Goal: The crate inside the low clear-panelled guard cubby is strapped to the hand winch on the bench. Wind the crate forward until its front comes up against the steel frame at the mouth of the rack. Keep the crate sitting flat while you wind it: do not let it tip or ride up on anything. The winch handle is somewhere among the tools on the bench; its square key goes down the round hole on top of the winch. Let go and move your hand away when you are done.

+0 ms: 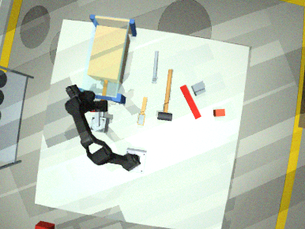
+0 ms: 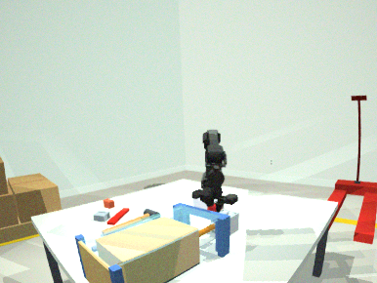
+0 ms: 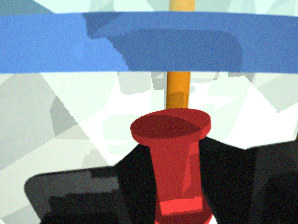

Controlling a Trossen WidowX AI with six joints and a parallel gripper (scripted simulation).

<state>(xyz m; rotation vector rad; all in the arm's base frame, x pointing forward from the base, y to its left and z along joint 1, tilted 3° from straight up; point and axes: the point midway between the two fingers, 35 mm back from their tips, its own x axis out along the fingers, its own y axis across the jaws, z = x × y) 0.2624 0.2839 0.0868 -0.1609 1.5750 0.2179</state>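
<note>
The blue frame is 60 mm ahead of my gripper tip, 10 mm to the right of it and 10 mm below it. The rest, counted from my gripper tip: winch (110 mm behind, 30 mm to the right, 80 mm below); then winch handle (40 mm behind, 10 mm to the right, 10 mm below); then red grip (20 mm above).
</note>
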